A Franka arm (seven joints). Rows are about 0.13 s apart.
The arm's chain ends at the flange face. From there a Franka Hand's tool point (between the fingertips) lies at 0.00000 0.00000 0.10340 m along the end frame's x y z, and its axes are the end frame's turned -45 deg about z.
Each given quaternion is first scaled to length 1.
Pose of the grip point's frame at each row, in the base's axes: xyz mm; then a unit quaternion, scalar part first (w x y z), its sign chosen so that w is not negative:
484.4, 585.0, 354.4, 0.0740, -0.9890, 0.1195, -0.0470
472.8, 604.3, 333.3, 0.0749, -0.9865, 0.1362, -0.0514
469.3, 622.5, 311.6, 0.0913, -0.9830, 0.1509, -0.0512
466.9, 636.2, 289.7, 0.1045, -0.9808, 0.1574, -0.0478
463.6, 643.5, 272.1, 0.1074, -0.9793, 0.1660, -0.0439
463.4, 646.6, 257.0, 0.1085, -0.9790, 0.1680, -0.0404
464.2, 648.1, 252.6, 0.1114, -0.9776, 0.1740, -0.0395
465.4, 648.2, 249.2, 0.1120, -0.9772, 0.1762, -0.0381
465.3, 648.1, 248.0, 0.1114, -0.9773, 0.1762, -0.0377
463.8, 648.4, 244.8, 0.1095, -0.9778, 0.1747, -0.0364
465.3, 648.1, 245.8, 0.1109, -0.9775, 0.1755, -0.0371
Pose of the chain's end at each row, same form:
473.0, 571.0, 456.2, 0.0863, -0.8679, 0.4889, -0.0151
460.2, 590.5, 435.0, 0.0889, -0.8593, 0.5034, -0.0188
456.0, 605.5, 412.7, 0.1039, -0.8504, 0.5156, -0.0124
453.8, 616.6, 390.4, 0.1148, -0.8459, 0.5208, -0.0042
451.0, 623.3, 372.7, 0.1160, -0.8412, 0.5281, 0.0005
451.5, 626.0, 357.6, 0.1157, -0.8402, 0.5298, 0.0042
452.2, 627.0, 353.1, 0.1180, -0.8366, 0.5349, 0.0061
453.6, 627.0, 349.7, 0.1181, -0.8354, 0.5368, 0.0077
453.6, 627.0, 348.5, 0.1173, -0.8355, 0.5368, 0.0078
452.5, 627.6, 345.4, 0.1151, -0.8365, 0.5356, 0.0083
453.8, 627.0, 346.4, 0.1167, -0.8359, 0.5362, 0.0082

